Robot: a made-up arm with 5 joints. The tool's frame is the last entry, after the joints.
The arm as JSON. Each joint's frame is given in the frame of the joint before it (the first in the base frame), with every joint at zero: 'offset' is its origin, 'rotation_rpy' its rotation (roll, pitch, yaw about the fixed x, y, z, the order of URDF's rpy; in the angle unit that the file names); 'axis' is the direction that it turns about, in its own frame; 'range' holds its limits. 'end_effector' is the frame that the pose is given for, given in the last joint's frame.
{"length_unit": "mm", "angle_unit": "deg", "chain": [
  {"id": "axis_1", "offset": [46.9, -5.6, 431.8], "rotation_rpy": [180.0, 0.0, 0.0], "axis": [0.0, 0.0, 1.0], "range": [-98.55, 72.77]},
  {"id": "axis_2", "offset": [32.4, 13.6, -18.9], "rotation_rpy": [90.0, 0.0, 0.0], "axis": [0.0, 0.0, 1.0], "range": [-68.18, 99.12]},
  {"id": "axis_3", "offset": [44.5, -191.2, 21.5], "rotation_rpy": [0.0, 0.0, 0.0], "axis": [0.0, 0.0, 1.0], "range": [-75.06, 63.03]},
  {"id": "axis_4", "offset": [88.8, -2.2, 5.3], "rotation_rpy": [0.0, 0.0, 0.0], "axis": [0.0, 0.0, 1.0], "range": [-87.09, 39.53]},
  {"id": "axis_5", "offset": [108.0, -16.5, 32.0], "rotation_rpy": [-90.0, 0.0, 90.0], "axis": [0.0, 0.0, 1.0], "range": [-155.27, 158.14]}
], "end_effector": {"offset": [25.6, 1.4, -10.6], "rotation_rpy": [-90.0, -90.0, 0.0]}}
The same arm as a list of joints. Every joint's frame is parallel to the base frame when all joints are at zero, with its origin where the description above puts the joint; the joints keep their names.
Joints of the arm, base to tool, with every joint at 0 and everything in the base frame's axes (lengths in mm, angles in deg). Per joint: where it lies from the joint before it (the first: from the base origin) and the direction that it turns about. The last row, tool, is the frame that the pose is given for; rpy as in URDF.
axis_1: axis -z origin 46.9 -5.6 431.8
axis_2: axis +y origin 32.4 -13.6 18.9
axis_3: axis +y origin 44.5 21.5 191.2
axis_4: axis +y origin 88.8 5.3 2.2
axis_5: axis -x origin 108 32 16.5
tool: origin 10.6 -1.4 -25.6 rpy -90 0 180
Joint limits (deg, base to tool): -98.55..72.77 -68.18..99.12 -75.06..63.03 -87.09..39.53 -155.27..158.14

